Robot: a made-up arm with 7 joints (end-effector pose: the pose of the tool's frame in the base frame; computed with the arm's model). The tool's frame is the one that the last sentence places. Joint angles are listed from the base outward.
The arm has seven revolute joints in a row. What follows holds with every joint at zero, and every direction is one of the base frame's.
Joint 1 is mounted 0.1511 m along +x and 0.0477 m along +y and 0.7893 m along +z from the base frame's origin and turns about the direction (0.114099, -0.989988, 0.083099).
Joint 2 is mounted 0.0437 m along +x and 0.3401 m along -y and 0.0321 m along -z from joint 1 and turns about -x.
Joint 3 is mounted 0.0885 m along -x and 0.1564 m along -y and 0.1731 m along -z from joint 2 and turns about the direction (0.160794, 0.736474, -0.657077).
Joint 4 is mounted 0.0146 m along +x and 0.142 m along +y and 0.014 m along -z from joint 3 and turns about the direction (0.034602, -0.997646, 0.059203).
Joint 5 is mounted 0.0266 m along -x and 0.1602 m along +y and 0.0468 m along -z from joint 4 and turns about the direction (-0.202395, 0.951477, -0.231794).
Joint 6 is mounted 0.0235 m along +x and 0.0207 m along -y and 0.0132 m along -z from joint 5 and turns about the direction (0.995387, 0.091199, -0.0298).
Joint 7 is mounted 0.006 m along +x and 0.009 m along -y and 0.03 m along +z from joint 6 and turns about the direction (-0.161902, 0.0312, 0.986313).
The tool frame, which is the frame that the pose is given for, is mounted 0.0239 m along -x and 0.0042 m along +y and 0.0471 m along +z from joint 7; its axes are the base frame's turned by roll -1.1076, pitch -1.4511 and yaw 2.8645 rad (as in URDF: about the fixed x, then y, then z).
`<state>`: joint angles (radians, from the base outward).
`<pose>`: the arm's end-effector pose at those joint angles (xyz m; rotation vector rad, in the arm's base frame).
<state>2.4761 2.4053 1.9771 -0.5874 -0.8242 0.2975 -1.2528</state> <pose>0.0069 -0.4943 0.7530 0.6691 0.9991 1.7760</pose>
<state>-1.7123 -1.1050 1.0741 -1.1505 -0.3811 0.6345 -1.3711</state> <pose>0.0291 -0.1173 0.7191 -0.5727 1.3974 -2.1316</pose>
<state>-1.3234 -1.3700 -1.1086 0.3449 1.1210 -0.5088 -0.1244</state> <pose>0.1263 0.0528 0.9600 1.3929 -0.8485 0.4084</pose>
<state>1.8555 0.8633 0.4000 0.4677 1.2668 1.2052 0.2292</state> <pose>0.4474 -0.3621 0.8421 -0.3883 2.5421 -0.9362</pose>
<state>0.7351 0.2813 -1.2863 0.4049 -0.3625 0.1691 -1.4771</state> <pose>0.2683 -0.3397 0.3772 -0.7117 1.6326 -1.4733</pose>
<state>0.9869 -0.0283 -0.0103 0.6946 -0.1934 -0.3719 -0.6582</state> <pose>0.3184 -0.1037 0.5961 0.5403 2.4195 -1.3994</pose>
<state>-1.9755 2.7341 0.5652 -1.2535 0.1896 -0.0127 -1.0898</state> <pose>0.2652 -0.4767 0.7848 -1.5259 0.9099 1.7473</pose>
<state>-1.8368 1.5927 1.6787 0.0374 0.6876 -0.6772 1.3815</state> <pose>0.1283 -0.6466 0.7597 0.5181 1.0150 -1.2413</pose>
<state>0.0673 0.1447 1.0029 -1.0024 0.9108 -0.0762 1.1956</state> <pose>0.2791 -0.2703 0.5046 2.6053 -0.4128 -1.2666</pose>
